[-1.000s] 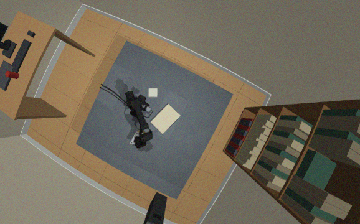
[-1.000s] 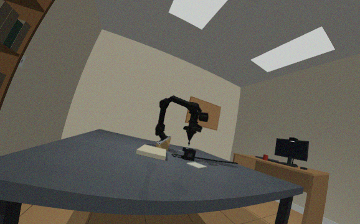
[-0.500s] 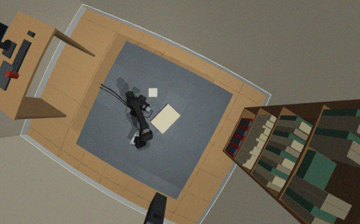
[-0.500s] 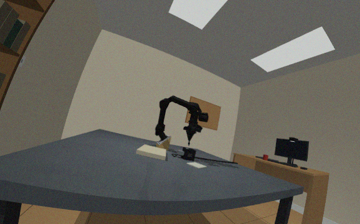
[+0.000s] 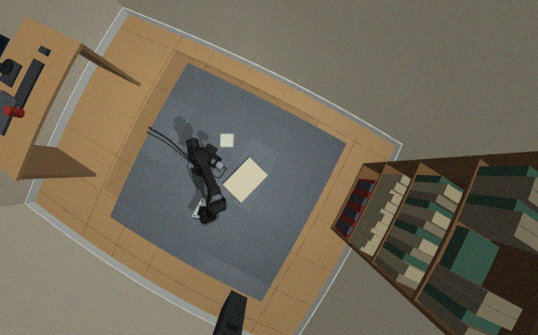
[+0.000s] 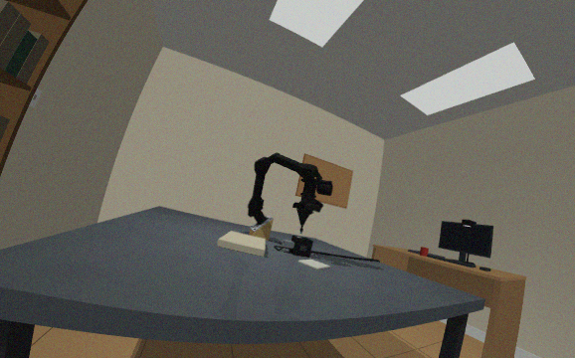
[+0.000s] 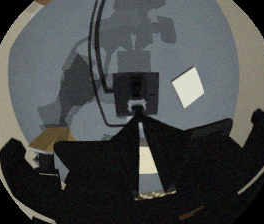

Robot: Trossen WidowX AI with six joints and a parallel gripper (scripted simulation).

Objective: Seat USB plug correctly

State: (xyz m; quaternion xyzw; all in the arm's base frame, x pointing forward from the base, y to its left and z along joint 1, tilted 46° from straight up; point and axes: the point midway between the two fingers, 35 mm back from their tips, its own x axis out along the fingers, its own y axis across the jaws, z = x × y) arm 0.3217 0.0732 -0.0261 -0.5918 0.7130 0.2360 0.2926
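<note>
Right now my gripper tip is 2 cm above the usb plug. Also, from my gripper tip: cream book 24 cm to the right, 12 cm below, 3 cm behind; white card 16 cm ahead, 13 cm below, 1 cm to the right.
</note>
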